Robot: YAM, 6 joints.
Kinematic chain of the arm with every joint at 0, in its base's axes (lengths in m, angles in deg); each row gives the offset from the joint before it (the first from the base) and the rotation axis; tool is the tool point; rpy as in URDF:
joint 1: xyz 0 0 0.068 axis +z
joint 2: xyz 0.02 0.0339 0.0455 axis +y
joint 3: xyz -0.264 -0.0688 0 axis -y
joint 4: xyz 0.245 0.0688 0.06 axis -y
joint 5: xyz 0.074 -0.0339 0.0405 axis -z
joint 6: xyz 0.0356 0 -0.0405 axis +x
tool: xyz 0 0 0 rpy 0 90 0
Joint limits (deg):
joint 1: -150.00..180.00
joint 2: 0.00..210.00
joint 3: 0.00..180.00
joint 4: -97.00..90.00
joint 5: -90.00..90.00
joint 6: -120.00..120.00
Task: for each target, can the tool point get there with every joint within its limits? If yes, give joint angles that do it. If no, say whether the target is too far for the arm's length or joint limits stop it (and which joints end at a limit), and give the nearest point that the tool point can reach.
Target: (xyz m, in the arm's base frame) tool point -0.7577 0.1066 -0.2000
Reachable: no: too far | nearest point -0.5910 0.0832 -0.1292 | short by 0.183 m
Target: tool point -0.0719 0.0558 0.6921
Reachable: yes | joints -47.56 57.64 125.65 24.43 25.65 49.31
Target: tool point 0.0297 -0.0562 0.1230
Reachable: yes | joints -53.87 36.42 13.77 -64.10 14.99 -96.35
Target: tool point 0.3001 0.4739 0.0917
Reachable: yes | joints 60.29 156.28 132.67 -35.81 46.37 41.24
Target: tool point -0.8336 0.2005 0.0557
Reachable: no: too far | nearest point -0.6265 0.1507 0.0704 | short by 0.214 m
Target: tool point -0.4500 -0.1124 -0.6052
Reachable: no: too far | nearest point -0.3653 -0.0127 -0.3585 | short by 0.279 m
